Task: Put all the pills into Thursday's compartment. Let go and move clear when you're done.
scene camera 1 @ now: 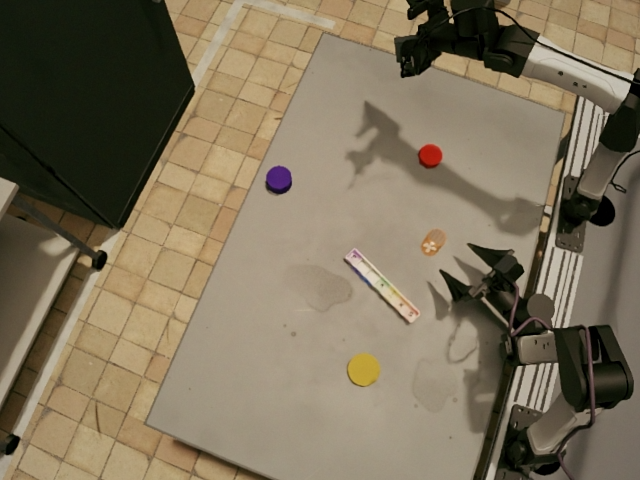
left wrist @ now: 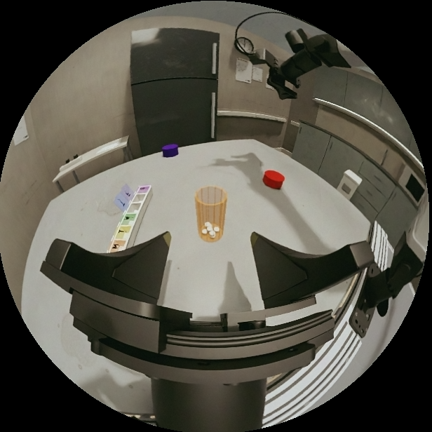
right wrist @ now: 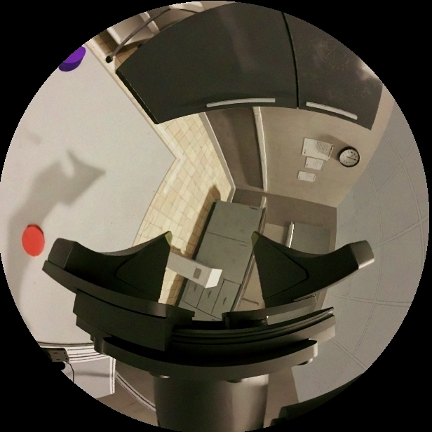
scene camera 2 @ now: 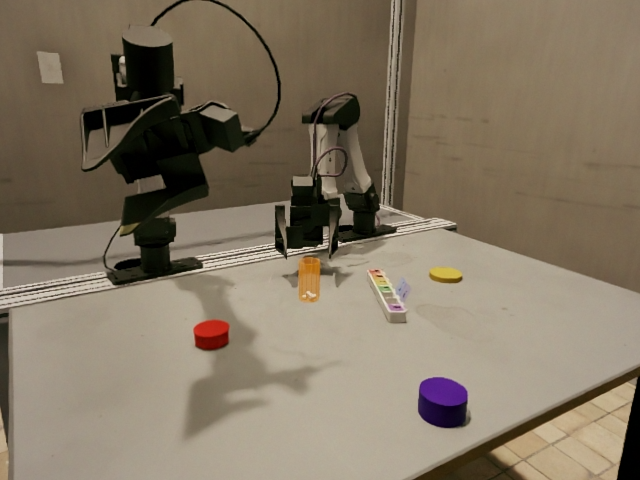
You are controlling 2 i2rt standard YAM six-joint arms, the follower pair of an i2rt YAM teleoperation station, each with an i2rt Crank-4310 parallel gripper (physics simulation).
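Places are measured from the left arm's base along level axes (x ahead, y left, z up), in centimetres.
Pixels of known places: left gripper, fingertip midpoint: [scene camera 1: 453, 256] [scene camera 2: 308, 256]; right gripper, fingertip midpoint: [scene camera 2: 108, 204]; left arm's base, origin of the base link: [scene camera 1: 516, 452] [scene camera 2: 364, 234]; right arm's base, origin of the base link: [scene camera 1: 572, 213] [scene camera 2: 156, 272].
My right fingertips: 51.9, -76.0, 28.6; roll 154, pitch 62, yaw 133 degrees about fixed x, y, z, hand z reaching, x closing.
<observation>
For each thing: its top centre in the pictures, then the offset to it from my right fingertips, as dx, dy, dz.
- red cap, middle of its top: [scene camera 2: 211, 327] [scene camera 1: 431, 154] -14.5, +15.4, -25.3
- purple cap, middle of its top: [scene camera 2: 443, 390] [scene camera 1: 278, 177] +18.3, +33.9, -24.6
- yellow disc, middle of its top: [scene camera 1: 364, 369] [scene camera 2: 445, 272] -14.5, +69.6, -26.7
An orange see-through pill bottle [scene camera 1: 433, 242] [scene camera 2: 309, 279] [left wrist: 210, 212] stands upright and uncapped, with several white pills [scene camera 2: 309, 295] [left wrist: 210, 230] at its bottom. The pill organizer [scene camera 1: 382, 285] [scene camera 2: 383, 290] [left wrist: 129, 218] lies beside it; two joined blue-violet lids [scene camera 2: 402, 289] [left wrist: 123, 197] stand open on its far side in the left wrist view, by two uncovered compartments between the green and purple lids. My left gripper [scene camera 1: 454, 257] [scene camera 2: 308, 256] [left wrist: 210, 233] is open and empty, facing the bottle a short way off. My right gripper [right wrist: 211, 233] is open and empty, high at the table's far corner.
A red cap [scene camera 1: 430, 156] [scene camera 2: 211, 334] [left wrist: 273, 179] [right wrist: 33, 240], a purple cap [scene camera 1: 279, 179] [scene camera 2: 442, 401] [left wrist: 170, 150] [right wrist: 73, 59] and a yellow disc [scene camera 1: 363, 369] [scene camera 2: 445, 274] lie on the table, apart from the bottle and organizer.
</observation>
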